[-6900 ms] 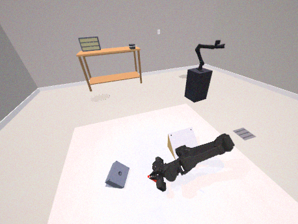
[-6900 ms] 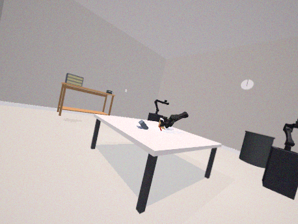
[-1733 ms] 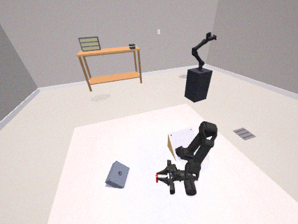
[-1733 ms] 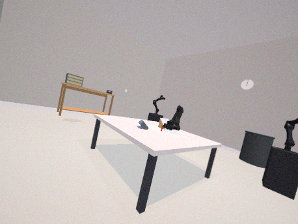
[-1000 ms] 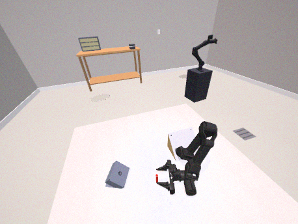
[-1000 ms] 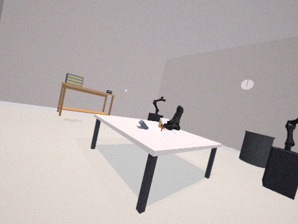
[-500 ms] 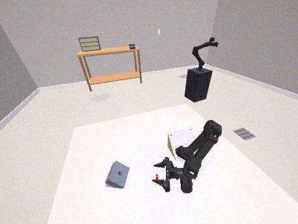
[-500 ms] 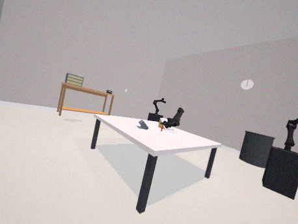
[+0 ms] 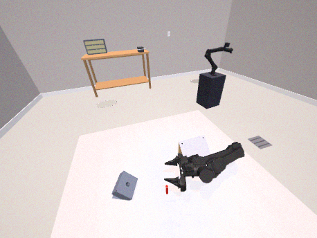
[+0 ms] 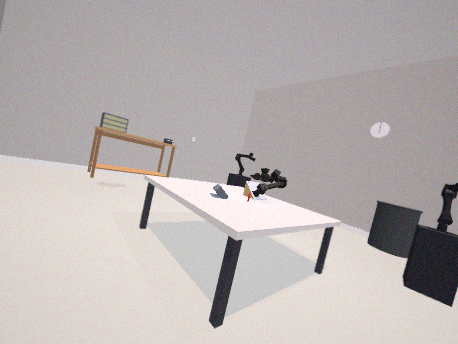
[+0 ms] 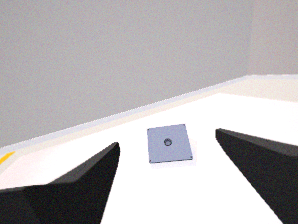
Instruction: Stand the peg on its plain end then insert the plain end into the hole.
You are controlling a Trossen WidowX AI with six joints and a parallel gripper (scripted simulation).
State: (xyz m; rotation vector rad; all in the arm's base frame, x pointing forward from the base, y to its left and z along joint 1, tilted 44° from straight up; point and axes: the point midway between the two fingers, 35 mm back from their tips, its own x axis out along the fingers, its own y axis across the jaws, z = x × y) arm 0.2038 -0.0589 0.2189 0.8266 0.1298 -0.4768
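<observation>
My gripper tip is now 16 cm above the red peg, 1 cm to the right of it and 1 cm past it. The rest, counted from my gripper tip: grey sloped panel: 21 cm ahead, 18 cm below, 13 cm to the right.
</observation>
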